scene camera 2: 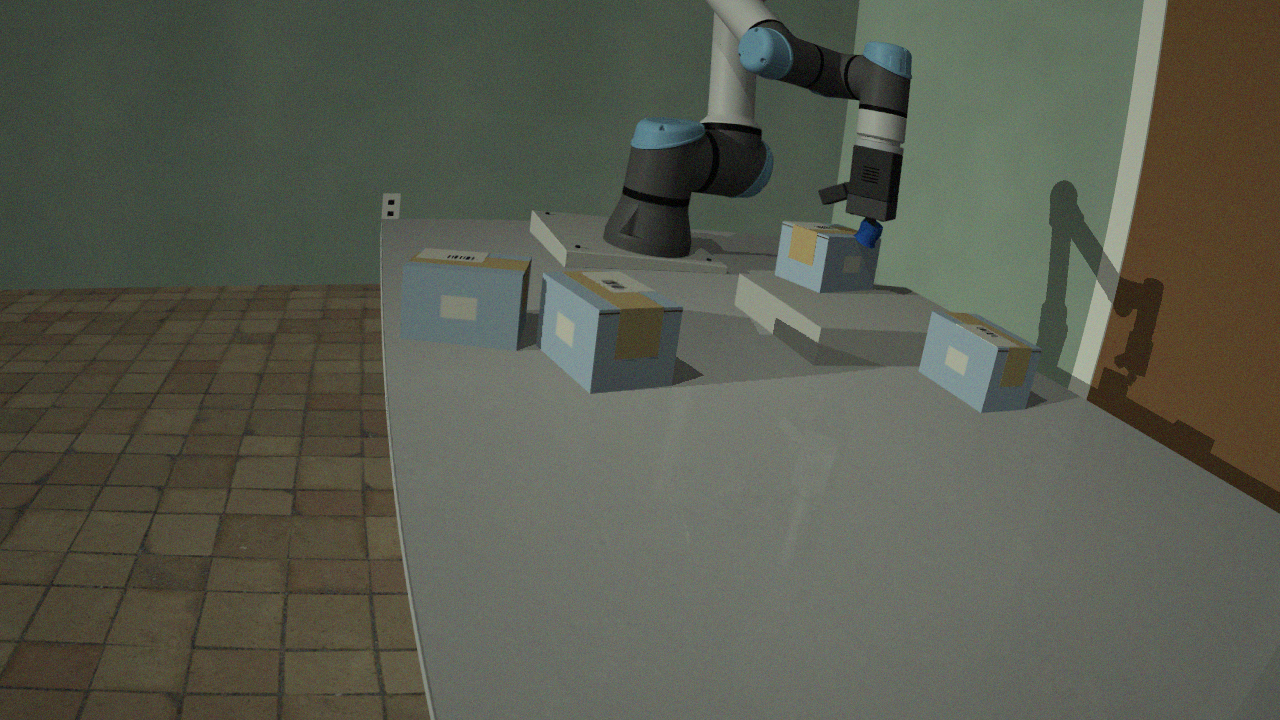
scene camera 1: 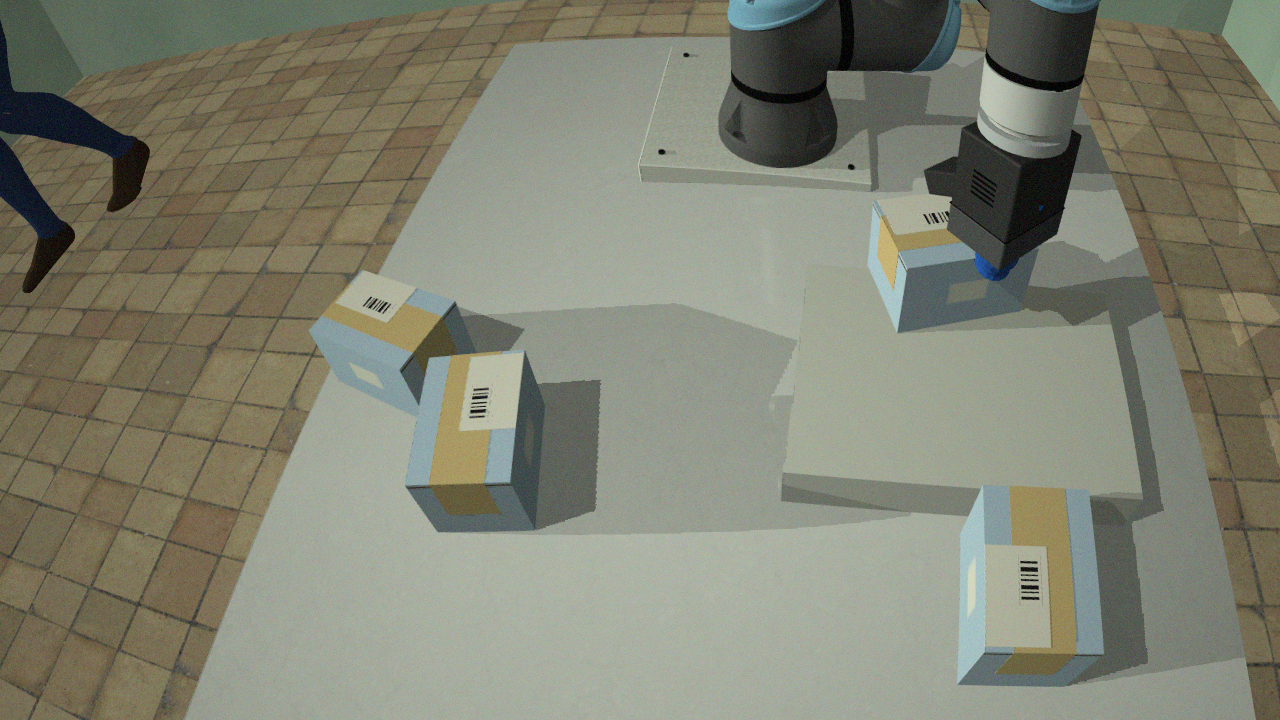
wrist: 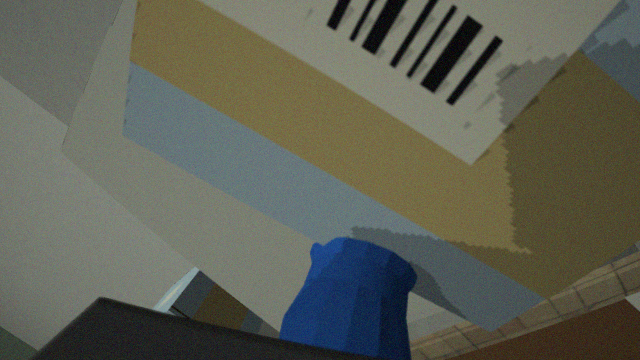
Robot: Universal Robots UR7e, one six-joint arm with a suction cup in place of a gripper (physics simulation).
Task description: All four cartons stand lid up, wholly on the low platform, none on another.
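Pixels of known places: end effector, tool point: (scene camera 2: 866,247) (scene camera 1: 993,273) (wrist: 349,263); arm's base, origin of the base link: (scene camera 2: 646,244) (scene camera 1: 777,130).
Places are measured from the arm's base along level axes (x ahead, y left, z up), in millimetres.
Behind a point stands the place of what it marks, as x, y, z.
My suction cup (scene camera 1: 995,266) @[340, 213, 96] (scene camera 2: 866,235) (wrist: 358,277) sits tilted on the right edge of the lid of a blue carton (scene camera 1: 930,277) @[347, 153, 92] (scene camera 2: 819,259) @[343, 127, 71] (wrist: 313,134) @[312, 168, 108] and holds it. This carton is lid up, with tan tape and a barcode label, at the back corner of the low grey platform (scene camera 1: 949,412) @[440, 175, 24] (scene camera 2: 840,313) @[447, 104, 24]. Two more cartons (scene camera 1: 385,336) @[420, -345, 60] (scene camera 1: 475,439) @[524, -215, 60] touch each other on the table at the left, both lid up; in the second scene view they are the left carton (scene camera 2: 460,300) @[438, -377, 26] and the middle carton (scene camera 2: 609,336) @[573, -251, 33]. A fourth carton (scene camera 1: 1029,582) @[614, 226, 60] (scene camera 2: 975,357) @[633, 191, 34] stands lid up on the table just in front of the platform.
The arm's base stands on a mounting plate (scene camera 1: 697,135) @[22, -100, 4] behind the platform. A person's legs (scene camera 1: 53,135) are on the tiled floor far left. A wall runs close along the table's right side (scene camera 2: 985,179).
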